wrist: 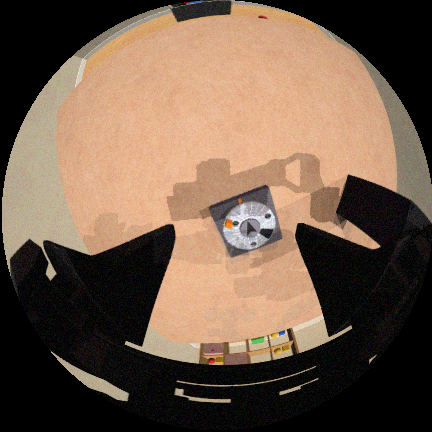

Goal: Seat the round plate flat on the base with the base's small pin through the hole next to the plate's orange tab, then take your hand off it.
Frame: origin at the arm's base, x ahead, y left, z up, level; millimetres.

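Seen in the pictures: gripper, between the fingertips: point(237, 230).
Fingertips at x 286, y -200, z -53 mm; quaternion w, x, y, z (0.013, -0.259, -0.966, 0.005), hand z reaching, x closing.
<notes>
A point is followed by its place in that frame.
The round silver plate point(252, 210) @[y -128, x 270, z -237 mm] lies on the dark square base point(267, 195) @[y -134, x 230, z -250 mm] in the middle of the wrist view. Its orange tab point(228, 223) @[y -134, x 319, z -222 mm] is at its left edge, with a dark hole point(235, 223) @[y -116, x 310, z -242 mm] next to it. Whether the base's small pin is through that hole is too small to tell. A small orange mark point(240, 200) @[y -153, x 281, z -249 mm] shows on the base near its upper edge. My gripper point(237, 230) @[y -200, x 286, z -53 mm] is open and empty, above the plate and base. Its two black fingers stand apart, left and right of them in the view, touching neither.
A black block point(375, 210) @[y -25, x 24, z -142 mm] stands at the right. A black box point(202, 11) is at the top edge of the view, with a small red object point(263, 17) to its right. A compartment tray with coloured pieces shows at the bottom. Arm shadows fall across the table point(215, 90) @[y -373, x 203, z -274 mm].
</notes>
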